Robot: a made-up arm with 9 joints. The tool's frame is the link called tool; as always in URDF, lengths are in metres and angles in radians. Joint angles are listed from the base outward. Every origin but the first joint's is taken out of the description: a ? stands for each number. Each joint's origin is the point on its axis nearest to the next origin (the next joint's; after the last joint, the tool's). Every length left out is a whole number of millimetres.
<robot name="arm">
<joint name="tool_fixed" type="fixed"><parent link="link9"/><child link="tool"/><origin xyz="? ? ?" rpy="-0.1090 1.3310 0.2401"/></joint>
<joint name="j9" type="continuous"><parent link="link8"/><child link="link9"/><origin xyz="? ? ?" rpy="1.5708 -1.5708 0.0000"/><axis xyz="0 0 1"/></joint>
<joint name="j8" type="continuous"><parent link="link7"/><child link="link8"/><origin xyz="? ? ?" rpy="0.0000 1.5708 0.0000"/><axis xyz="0 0 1"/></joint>
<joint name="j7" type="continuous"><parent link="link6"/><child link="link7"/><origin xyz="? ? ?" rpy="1.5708 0.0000 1.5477"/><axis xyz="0 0 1"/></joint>
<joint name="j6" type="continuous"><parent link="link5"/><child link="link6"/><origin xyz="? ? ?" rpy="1.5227 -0.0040 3.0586"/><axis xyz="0 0 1"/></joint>
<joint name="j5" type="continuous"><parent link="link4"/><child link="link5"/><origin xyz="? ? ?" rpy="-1.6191 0.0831 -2.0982"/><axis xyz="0 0 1"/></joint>
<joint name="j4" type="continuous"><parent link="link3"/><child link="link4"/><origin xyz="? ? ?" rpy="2.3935 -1.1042 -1.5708"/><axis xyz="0 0 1"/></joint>
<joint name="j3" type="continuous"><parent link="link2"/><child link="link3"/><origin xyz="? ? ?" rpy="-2.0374 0.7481 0.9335"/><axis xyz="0 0 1"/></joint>
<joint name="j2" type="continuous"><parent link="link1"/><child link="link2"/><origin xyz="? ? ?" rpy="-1.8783 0.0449 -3.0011"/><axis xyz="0 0 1"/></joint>
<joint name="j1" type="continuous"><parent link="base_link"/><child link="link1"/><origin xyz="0.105 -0.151 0.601" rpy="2.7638 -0.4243 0.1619"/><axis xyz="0 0 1"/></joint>
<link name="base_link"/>
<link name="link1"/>
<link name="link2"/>
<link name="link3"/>
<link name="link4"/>
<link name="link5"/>
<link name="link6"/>
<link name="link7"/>
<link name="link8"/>
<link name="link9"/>
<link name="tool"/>
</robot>
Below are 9 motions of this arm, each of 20 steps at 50 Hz.
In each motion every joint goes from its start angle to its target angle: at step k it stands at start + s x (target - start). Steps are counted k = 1, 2, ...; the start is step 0. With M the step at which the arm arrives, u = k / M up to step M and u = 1 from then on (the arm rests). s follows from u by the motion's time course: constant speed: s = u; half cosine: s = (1 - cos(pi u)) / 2; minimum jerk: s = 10 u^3 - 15 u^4 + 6 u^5.
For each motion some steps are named. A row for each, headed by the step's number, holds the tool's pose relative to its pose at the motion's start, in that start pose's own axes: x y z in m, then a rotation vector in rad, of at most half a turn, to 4 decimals.
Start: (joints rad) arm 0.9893 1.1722 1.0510 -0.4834 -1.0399 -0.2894 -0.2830 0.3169 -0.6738
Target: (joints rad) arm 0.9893 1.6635 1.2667 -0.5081 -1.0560 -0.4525 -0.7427 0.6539 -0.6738
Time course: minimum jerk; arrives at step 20
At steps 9, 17, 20:
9: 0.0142 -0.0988 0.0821 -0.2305 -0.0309 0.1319
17: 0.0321 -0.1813 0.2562 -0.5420 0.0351 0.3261
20: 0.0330 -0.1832 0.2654 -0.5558 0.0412 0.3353

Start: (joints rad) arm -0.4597 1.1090 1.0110 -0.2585 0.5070 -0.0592 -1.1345 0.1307 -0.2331
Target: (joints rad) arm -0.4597 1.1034 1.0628 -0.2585 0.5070 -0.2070 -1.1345 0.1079 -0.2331
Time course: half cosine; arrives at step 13
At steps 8, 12, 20:
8: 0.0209 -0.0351 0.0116 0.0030 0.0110 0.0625
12: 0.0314 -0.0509 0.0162 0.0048 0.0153 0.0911
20: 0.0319 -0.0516 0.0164 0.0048 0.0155 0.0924

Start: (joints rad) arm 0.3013 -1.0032 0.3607 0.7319 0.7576 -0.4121 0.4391 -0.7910 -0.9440
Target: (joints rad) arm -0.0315 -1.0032 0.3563 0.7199 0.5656 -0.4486 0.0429 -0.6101 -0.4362
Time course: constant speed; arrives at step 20
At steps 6, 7, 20:
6: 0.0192 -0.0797 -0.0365 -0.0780 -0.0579 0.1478
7: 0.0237 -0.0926 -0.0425 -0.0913 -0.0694 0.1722
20: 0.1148 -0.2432 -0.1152 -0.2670 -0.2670 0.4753

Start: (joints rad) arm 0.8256 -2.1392 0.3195 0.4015 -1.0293 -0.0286 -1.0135 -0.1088 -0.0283
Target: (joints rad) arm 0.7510 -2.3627 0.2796 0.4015 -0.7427 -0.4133 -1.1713 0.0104 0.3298
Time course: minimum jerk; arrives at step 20
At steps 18, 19, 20:
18: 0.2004 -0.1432 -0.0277 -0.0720 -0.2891 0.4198
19: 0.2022 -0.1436 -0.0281 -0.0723 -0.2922 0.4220
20: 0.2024 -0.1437 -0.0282 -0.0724 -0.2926 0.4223

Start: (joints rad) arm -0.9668 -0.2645 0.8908 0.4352 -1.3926 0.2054 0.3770 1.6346 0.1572
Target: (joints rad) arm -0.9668 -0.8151 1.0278 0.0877 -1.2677 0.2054 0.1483 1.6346 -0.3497
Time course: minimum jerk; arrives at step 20
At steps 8, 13, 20:
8: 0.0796 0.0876 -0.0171 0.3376 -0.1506 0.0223
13: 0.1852 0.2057 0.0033 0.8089 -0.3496 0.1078
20: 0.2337 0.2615 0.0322 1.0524 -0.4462 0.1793

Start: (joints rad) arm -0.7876 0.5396 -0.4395 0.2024 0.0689 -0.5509 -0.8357 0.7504 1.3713
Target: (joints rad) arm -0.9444 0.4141 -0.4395 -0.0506 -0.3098 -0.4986 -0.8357 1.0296 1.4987
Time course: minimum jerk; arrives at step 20
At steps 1, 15, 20:
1: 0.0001 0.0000 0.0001 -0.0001 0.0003 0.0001
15: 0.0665 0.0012 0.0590 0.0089 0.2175 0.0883
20: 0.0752 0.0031 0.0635 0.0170 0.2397 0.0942

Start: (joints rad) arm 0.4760 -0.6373 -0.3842 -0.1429 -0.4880 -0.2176 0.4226 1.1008 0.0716
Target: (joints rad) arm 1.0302 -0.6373 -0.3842 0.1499 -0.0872 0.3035 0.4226 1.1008 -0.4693
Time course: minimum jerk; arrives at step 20
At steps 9, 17, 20:
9: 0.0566 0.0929 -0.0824 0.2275 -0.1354 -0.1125
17: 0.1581 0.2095 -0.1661 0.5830 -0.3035 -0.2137
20: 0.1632 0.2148 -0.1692 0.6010 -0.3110 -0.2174

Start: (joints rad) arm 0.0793 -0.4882 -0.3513 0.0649 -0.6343 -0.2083 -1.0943 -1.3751 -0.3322
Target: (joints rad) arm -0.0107 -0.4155 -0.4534 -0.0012 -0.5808 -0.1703 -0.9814 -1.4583 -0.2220
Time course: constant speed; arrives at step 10
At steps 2, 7, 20:
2: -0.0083 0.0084 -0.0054 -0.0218 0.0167 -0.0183
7: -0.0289 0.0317 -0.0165 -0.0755 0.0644 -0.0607
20: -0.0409 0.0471 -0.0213 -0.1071 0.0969 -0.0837

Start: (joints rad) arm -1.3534 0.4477 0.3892 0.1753 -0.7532 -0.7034 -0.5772 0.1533 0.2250
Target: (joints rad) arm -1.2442 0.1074 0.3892 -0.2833 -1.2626 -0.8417 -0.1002 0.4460 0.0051
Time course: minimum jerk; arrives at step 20
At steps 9, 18, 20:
9: 0.0156 -0.0770 0.1542 0.4066 0.3719 0.2031
18: 0.1281 -0.2320 0.2371 1.0718 0.8738 0.5533
20: 0.1302 -0.2340 0.2369 1.0818 0.8809 0.5590

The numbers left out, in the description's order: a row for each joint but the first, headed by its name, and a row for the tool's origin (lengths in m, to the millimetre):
tool: -0.082 -0.060 0.000
j9: 0.186 -0.286 0.000
j8: -0.126 -0.095 0.000
j7: -0.065 -0.105 0.000
j6: -0.181 -0.046 0.000
j5: 0.141 -0.013 0.000
j4: -0.155 0.183 0.000
j3: 0.377 -0.146 0.000
j2: -0.011 -0.087 0.000

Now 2 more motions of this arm.
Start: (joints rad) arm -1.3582 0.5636 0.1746 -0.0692 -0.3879 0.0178 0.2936 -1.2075 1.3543
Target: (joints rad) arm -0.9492 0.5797 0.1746 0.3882 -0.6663 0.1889 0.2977 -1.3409 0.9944
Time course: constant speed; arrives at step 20
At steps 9, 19, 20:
9: -0.1193 0.0309 0.0971 0.0735 0.2968 -0.0219
19: -0.2030 0.0891 0.1994 0.1401 0.5926 -0.1406
20: -0.2088 0.0963 0.2082 0.1459 0.6191 -0.1576

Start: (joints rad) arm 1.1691 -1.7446 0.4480 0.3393 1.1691 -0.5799 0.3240 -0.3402 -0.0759
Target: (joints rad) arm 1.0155 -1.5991 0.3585 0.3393 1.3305 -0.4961 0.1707 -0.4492 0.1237
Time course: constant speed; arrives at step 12
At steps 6, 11, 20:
6: -0.0256 -0.0338 -0.0153 -0.0324 -0.0204 0.0763
11: -0.0466 -0.0627 -0.0274 -0.0524 -0.0365 0.1387
20: -0.0508 -0.0686 -0.0298 -0.0557 -0.0395 0.1511

